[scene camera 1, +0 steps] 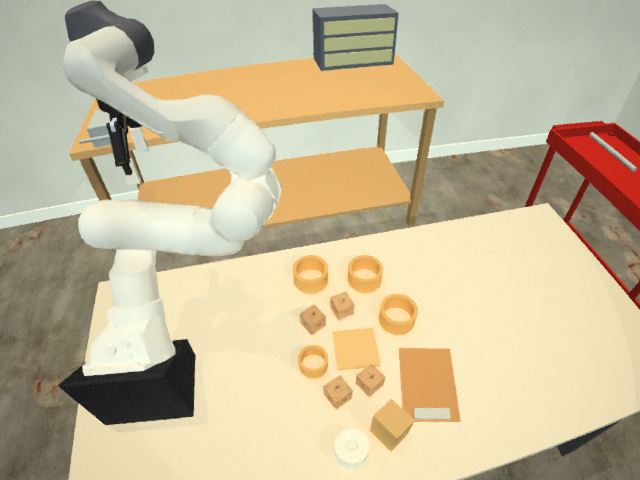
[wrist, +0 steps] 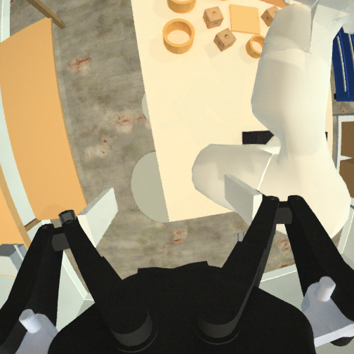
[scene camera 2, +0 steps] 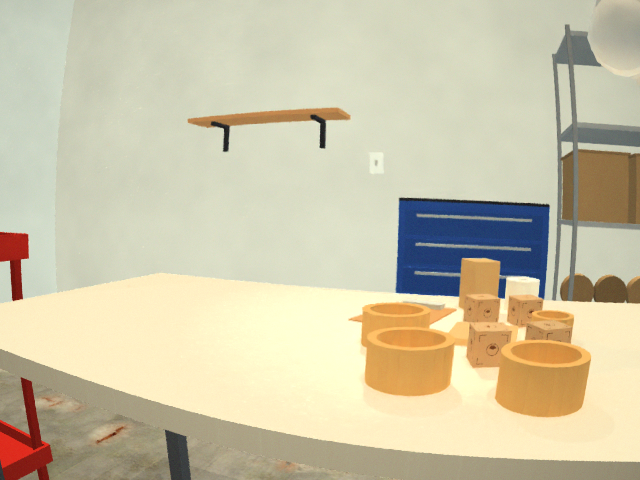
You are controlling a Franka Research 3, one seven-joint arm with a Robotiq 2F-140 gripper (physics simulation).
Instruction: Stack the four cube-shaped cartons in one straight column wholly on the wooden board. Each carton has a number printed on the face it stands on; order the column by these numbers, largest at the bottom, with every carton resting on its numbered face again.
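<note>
Four brown cube cartons stand apart on the table. Two are behind the board in scene camera 1: the left one (scene camera 1: 312, 319) (scene camera 2: 547, 330) (wrist: 225, 40) and the right one (scene camera 1: 342, 305) (scene camera 2: 489, 344) (wrist: 213, 18). Two are in front: the left one (scene camera 1: 338, 392) (scene camera 2: 525, 310) and the right one (scene camera 1: 370, 379) (scene camera 2: 481, 308). Dark marks show on visible faces; the numbered undersides are hidden. The wooden board (scene camera 1: 356, 348) (wrist: 244, 19), a flat light square, lies between them and bears no carton. My gripper (scene camera 1: 135, 159) (wrist: 169, 192) is open and empty, high and far from the cartons.
Wooden rings (scene camera 1: 310, 273) (scene camera 1: 364, 273) (scene camera 1: 398, 313) (scene camera 1: 312, 361) stand around the cartons and board. An orange-brown sheet (scene camera 1: 428, 379) with a grey strip (scene camera 1: 432, 413) lies right. A tan block (scene camera 1: 391, 423) and white roll (scene camera 1: 351, 448) stand in front. A workbench (scene camera 1: 289, 98) stands behind.
</note>
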